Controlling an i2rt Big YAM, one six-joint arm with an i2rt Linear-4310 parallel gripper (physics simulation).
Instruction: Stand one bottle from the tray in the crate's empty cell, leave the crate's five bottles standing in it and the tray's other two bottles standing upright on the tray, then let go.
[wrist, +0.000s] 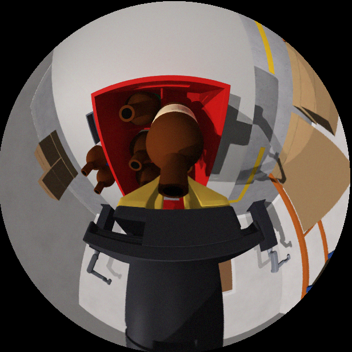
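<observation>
My gripper (173, 177) is shut on the neck of a brown bottle (175, 142) with a pale label band. The held bottle is over the red crate (226, 107), its lower part within the crate's outline, and it hides much of the inside. Whether its base touches the crate floor cannot be told. Three brown bottles show in the crate's left part: one at the far left (142, 109), one at mid left (138, 150) and one nearer the fingers (148, 175). Other crate cells are hidden. Two brown bottles (98, 159) (106, 176) stand outside the crate on the left.
A dark tray edge (92, 127) shows beside the crate's left wall. Cardboard boxes (57, 165) (317, 172) lie at the far left and right. A yellow line (254, 172) runs right of the crate. The crate and arm cast shadows on the right.
</observation>
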